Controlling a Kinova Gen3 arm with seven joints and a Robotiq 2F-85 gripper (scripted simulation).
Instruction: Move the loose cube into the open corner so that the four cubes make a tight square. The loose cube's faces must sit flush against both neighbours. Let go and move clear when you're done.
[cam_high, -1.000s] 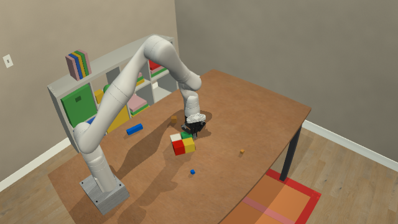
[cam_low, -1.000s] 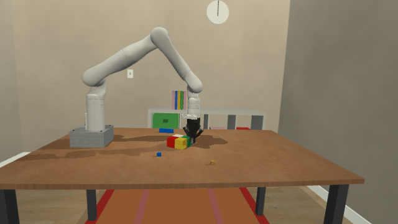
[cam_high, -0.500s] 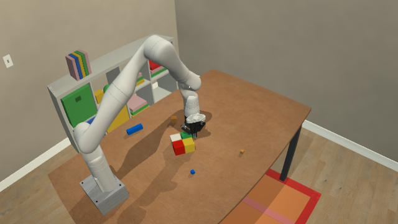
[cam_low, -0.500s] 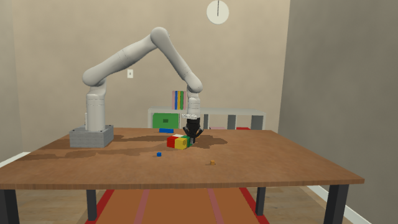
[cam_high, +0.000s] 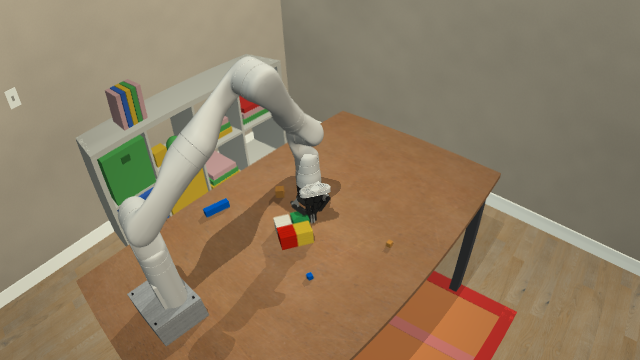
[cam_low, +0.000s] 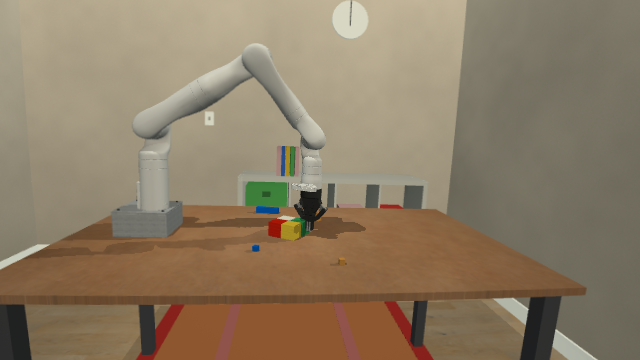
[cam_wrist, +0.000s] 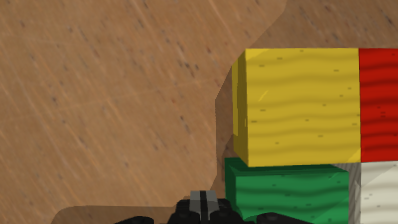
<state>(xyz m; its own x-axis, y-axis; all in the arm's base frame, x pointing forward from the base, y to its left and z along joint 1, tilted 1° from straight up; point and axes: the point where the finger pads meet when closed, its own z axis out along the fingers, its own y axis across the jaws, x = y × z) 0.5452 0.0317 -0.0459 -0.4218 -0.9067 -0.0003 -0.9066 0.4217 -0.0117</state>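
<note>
The green cube is 40 mm behind my hand, 20 mm to the left of it and 10 mm below it. The rest, counted from my hand: red cube: 110 mm behind, 10 mm to the right, 10 mm below; then white cube: 90 mm behind, 40 mm to the left, 10 mm below; then yellow cube: 60 mm behind, 30 mm to the right, 10 mm below.
</note>
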